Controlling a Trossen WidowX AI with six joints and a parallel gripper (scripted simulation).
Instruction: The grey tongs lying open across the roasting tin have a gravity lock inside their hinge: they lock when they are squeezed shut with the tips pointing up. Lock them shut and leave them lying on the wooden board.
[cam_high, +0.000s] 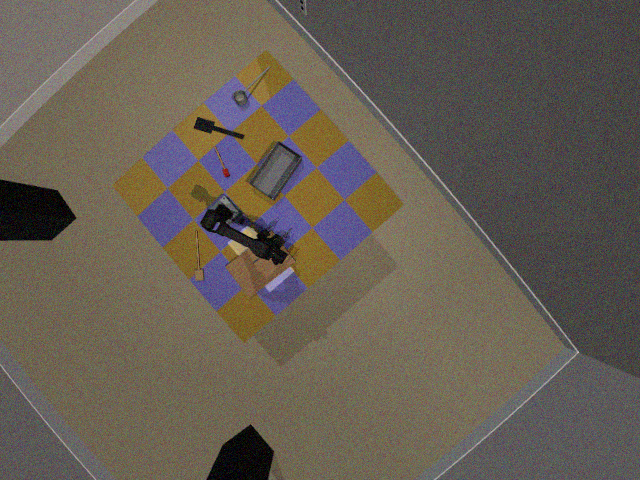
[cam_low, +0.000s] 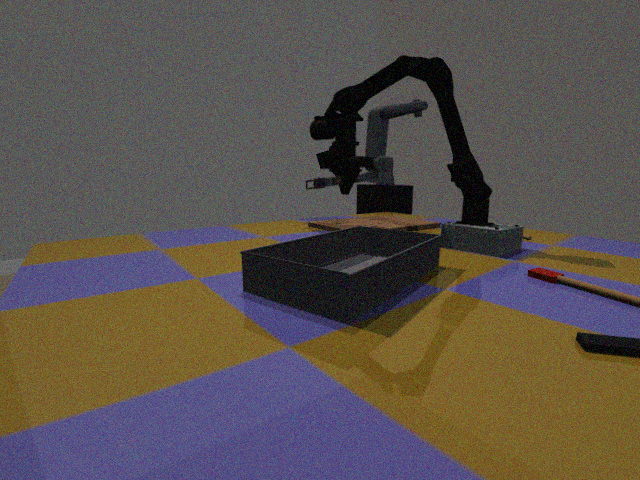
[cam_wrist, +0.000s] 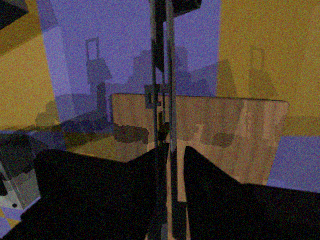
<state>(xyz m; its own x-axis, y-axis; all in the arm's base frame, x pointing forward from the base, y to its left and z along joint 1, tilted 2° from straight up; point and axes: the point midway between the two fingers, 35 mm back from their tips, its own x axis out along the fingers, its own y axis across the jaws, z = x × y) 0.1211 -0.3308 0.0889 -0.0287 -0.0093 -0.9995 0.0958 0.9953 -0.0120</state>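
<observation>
Now: gripper tip 15 cm past the wooden board, 10 cm above it and 2 cm to the left of it. The rest, counted from my gripper tip: roasting tin: 36 cm to the left, 27 cm ahead, 8 cm below; black spatula: 81 cm to the left, 14 cm ahead, 10 cm below.
</observation>
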